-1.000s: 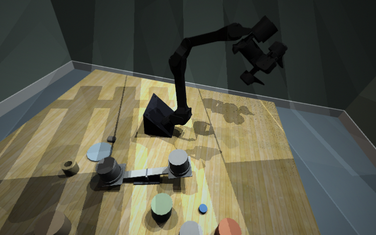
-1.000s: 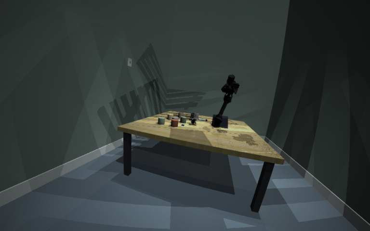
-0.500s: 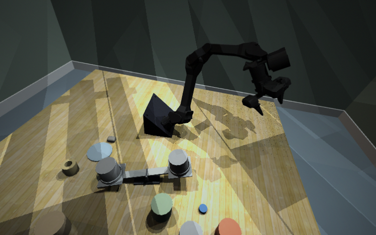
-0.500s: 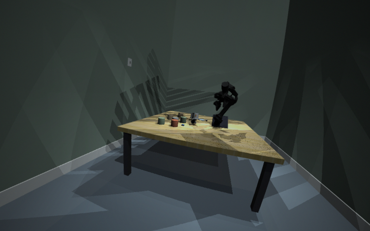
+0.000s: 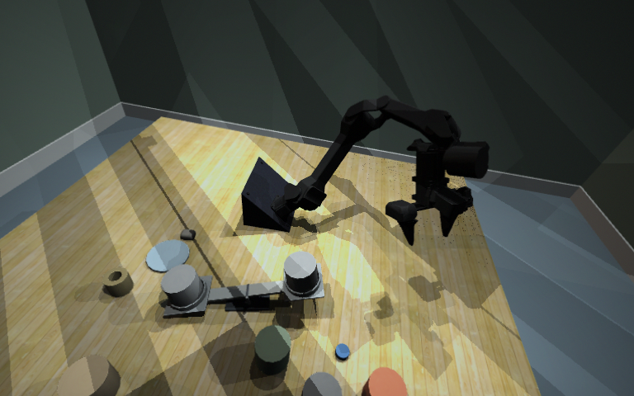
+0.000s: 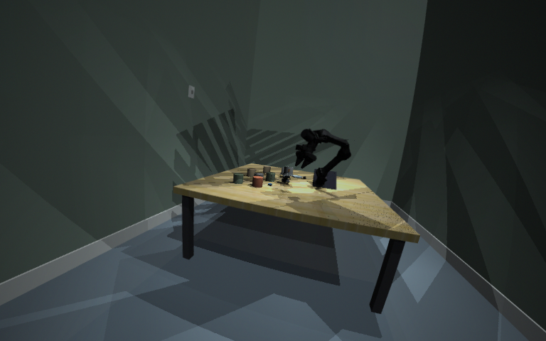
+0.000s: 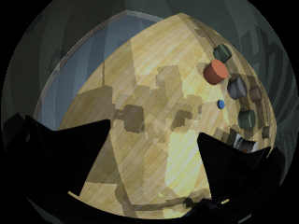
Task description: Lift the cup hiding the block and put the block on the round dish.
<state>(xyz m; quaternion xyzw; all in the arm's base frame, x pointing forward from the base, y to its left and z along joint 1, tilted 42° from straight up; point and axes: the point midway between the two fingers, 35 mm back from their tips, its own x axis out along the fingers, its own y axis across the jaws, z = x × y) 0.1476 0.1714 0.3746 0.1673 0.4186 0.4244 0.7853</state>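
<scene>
Now: gripper tip 18 cm short of the teal block, 50 cm to the left of it and 14 cm above it. Round my gripper tip: blue disc: 21 cm ahead, 14 cm to the right, 18 cm below; then red cylinder: 26 cm ahead, 5 cm to the right, 15 cm below; then pale round dish: 9 cm ahead, 62 cm to the right, 18 cm below.
</scene>
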